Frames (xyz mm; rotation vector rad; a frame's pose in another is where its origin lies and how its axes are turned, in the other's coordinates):
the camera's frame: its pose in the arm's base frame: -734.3 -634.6 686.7 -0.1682 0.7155 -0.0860
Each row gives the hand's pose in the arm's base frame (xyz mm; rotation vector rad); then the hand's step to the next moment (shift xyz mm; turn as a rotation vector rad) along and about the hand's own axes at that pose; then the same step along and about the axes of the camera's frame.
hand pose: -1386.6 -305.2 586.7 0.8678 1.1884 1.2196
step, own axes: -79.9 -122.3 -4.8 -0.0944 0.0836 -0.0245
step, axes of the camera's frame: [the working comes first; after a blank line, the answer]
step, axes of the arm's base frame: 27.5 -100.9 -102.1 -0.0371 -0.0796 0.0937

100.3 -79.9 -70.1 -0.0775 -0.0962 0.0353
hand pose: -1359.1 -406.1 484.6 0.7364 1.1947 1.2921
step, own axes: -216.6 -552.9 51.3 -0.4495 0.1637 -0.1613
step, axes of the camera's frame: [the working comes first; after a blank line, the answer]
step, axes of the arm's base frame: 252.4 -303.7 -446.5 -0.1440 -0.4329 0.2162

519.0 -211.7 -202.6 -0.1889 -0.4680 0.0119
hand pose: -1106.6 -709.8 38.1 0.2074 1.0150 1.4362
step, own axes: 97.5 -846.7 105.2 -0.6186 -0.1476 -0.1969
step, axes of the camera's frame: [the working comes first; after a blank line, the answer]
step, axes of the arm's base frame: 658.2 -33.3 -550.6 0.0852 -0.6574 0.0617

854.6 81.6 21.0 0.1135 -0.6557 0.0205
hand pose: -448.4 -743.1 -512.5 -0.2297 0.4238 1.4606
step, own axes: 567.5 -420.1 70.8 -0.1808 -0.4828 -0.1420
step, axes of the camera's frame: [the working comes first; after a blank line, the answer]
step, axes of the arm's base frame: 456.0 499.9 -213.7 0.4480 -0.2728 -0.1040

412.8 540.0 203.8 0.4411 -0.2398 0.1842
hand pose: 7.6 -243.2 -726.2 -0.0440 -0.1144 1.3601
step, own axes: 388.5 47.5 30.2 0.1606 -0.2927 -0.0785
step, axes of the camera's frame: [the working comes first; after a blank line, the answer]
step, axes of the arm's base frame: 30.0 388.5 47.3 0.3261 0.0984 -0.0403

-60.7 373.9 103.0 0.2578 0.1109 0.1972
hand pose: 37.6 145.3 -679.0 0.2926 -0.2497 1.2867
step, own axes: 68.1 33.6 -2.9 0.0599 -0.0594 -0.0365
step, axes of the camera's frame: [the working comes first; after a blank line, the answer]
step, axes of the arm's base frame: -14.5 70.9 23.1 0.0737 0.0518 -0.0181

-35.4 65.2 16.4 0.0601 0.0558 0.0416
